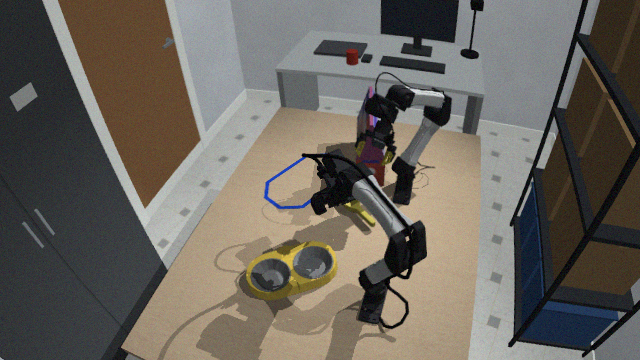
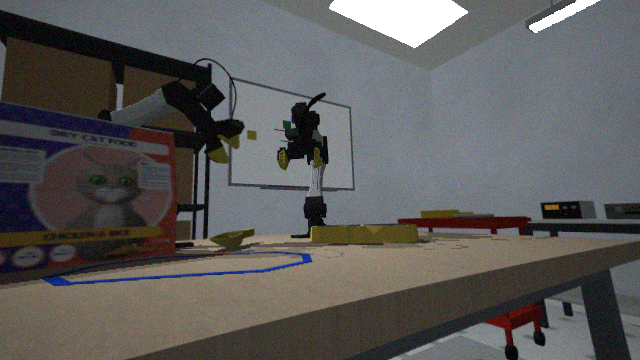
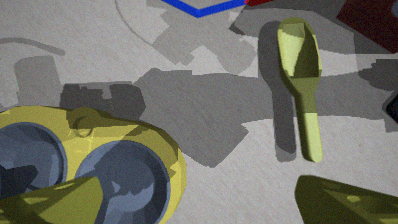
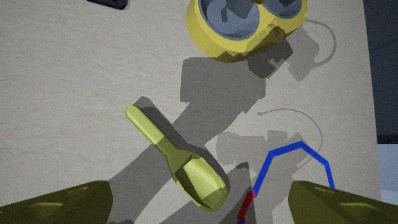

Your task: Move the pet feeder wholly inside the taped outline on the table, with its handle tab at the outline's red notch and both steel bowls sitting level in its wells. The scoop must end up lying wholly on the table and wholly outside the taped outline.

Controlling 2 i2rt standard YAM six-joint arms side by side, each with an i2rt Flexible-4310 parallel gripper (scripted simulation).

In view: my left gripper (image 2: pixel 299 168), my right gripper (image 2: pixel 232 155) and a yellow pet feeder (image 1: pixel 297 284).
The yellow pet feeder also shows in image 2 (image 2: pixel 407 233). My left gripper is seen too in image 3 (image 3: pixel 197 185). My right gripper shows as well in image 4 (image 4: pixel 200 190).
